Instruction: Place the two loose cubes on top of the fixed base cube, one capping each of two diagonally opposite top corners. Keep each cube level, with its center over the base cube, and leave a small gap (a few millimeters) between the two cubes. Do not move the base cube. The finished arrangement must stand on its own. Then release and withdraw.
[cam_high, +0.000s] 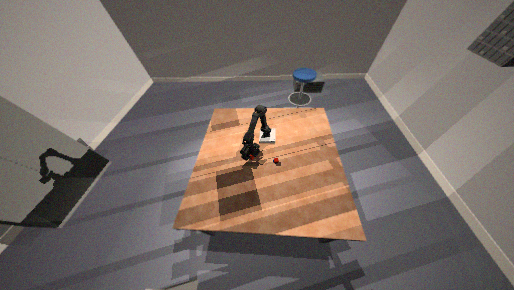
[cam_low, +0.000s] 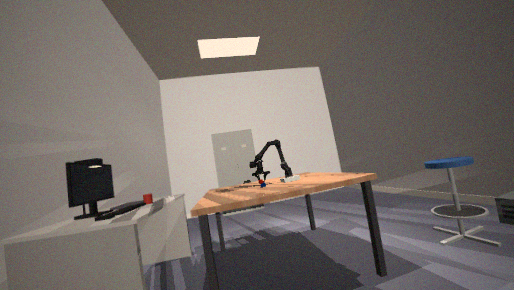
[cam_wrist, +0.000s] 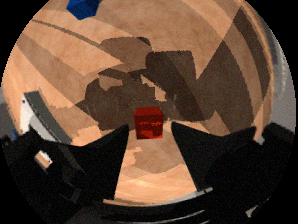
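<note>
The blue cube is 21 cm to the left of my gripper tip, 6 cm ahead of it and 1 cm below it.
</note>
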